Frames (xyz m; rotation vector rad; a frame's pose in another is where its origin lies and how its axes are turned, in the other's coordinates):
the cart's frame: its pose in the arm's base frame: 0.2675 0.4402 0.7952 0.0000 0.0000 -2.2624
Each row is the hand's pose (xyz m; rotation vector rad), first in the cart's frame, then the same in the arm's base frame.
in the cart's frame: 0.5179 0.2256 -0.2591 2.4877 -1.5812 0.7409
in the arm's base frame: 0.1110 -0.1026 0.5361 -0.3343 -2.6268 0.1569
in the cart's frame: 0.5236 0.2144 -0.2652 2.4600 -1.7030 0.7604
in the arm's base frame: 0.0987 -0.0998 0.5300 -0.4392 -2.6228 0.2199
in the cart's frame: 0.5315 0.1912 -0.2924 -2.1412 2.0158 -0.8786
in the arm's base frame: 0.0758 -0.0911 0.5028 -0.8120 -2.4866 0.4220
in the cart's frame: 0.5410 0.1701 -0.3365 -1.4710 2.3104 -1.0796
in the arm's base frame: 0.0535 -0.0850 0.4587 -1.3220 -2.0888 0.6530
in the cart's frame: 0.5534 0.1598 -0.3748 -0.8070 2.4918 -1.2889
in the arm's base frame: 0.0376 -0.0880 0.4204 -1.6857 -1.5793 0.7439
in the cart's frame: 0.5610 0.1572 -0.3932 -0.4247 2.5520 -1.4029
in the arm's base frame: 0.0308 -0.0922 0.4020 -1.8318 -1.2653 0.7421
